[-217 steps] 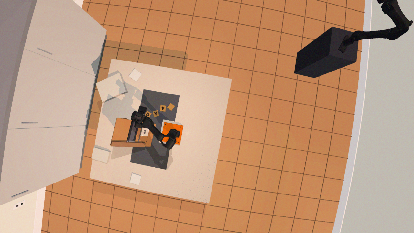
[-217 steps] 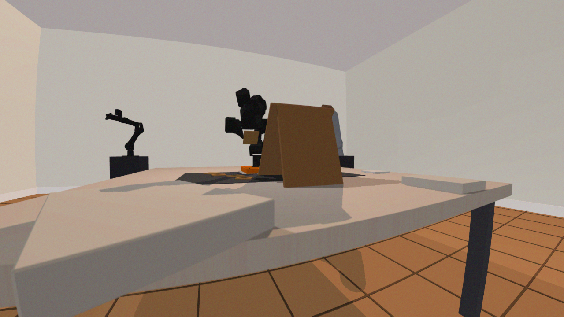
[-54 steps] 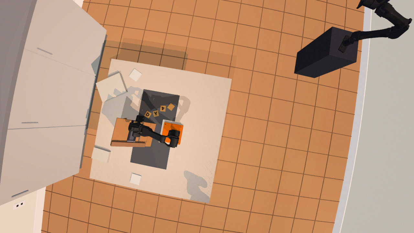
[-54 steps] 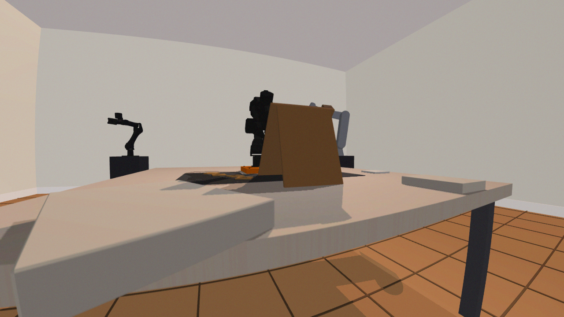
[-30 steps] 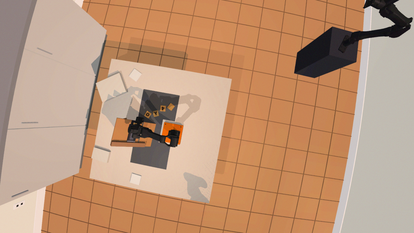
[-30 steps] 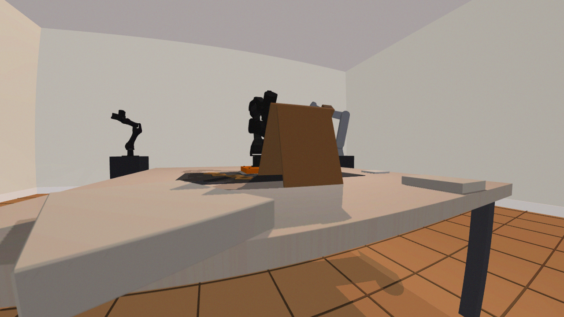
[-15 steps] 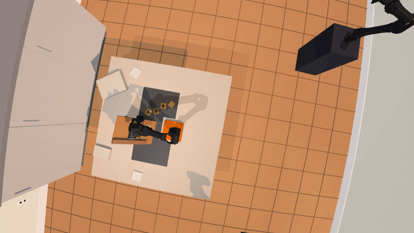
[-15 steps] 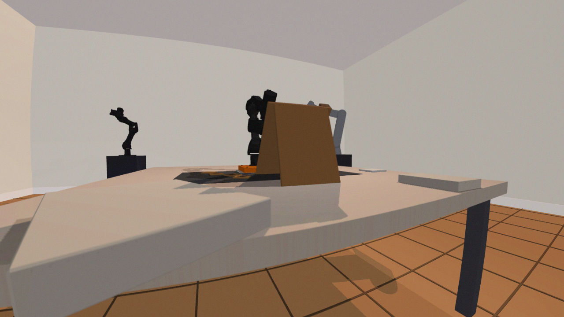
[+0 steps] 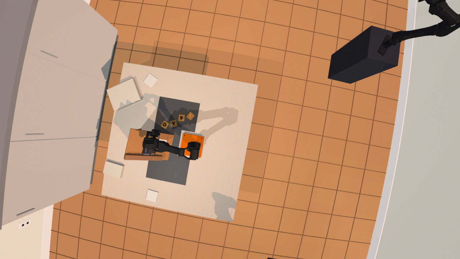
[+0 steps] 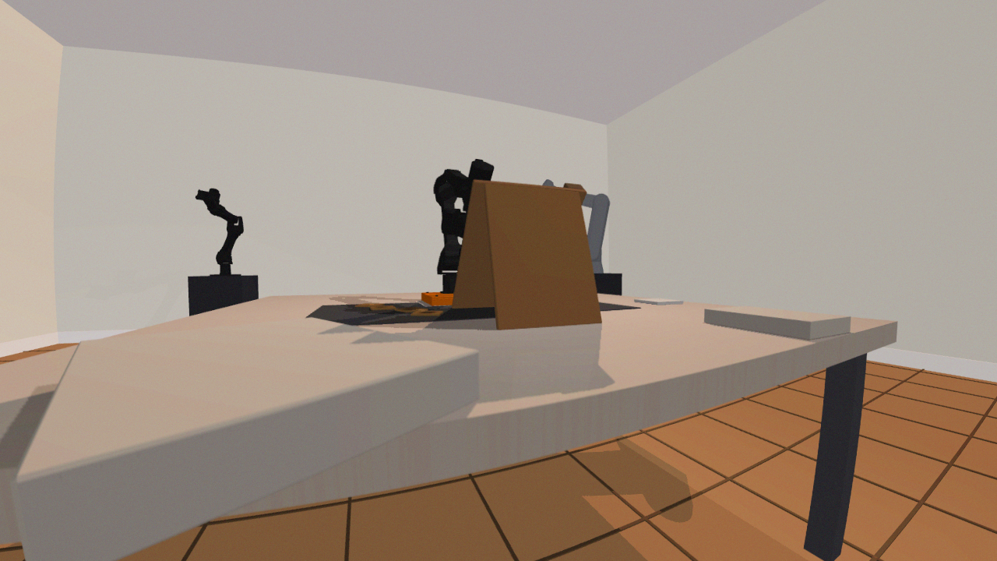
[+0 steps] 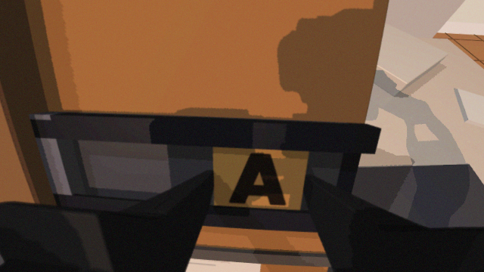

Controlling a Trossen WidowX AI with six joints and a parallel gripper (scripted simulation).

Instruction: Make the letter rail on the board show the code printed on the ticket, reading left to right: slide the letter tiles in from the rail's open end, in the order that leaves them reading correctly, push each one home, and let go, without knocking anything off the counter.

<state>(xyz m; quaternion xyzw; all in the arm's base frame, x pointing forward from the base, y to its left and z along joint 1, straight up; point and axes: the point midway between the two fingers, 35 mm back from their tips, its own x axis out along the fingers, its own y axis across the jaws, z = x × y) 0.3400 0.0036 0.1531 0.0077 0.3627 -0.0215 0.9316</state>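
Right now my gripper tip is 80 mm above the white ticket, 70 mm past it and 40 mm to the right of it. From my gripper tip the other things lie so: tile marked d: 150 mm below, 130 mm to the right, 30 mm behind; tile marked y: 160 mm to the right, 150 mm below, 110 mm behind; blank tile: 260 mm to the right, 250 mm behind, 150 mm below.
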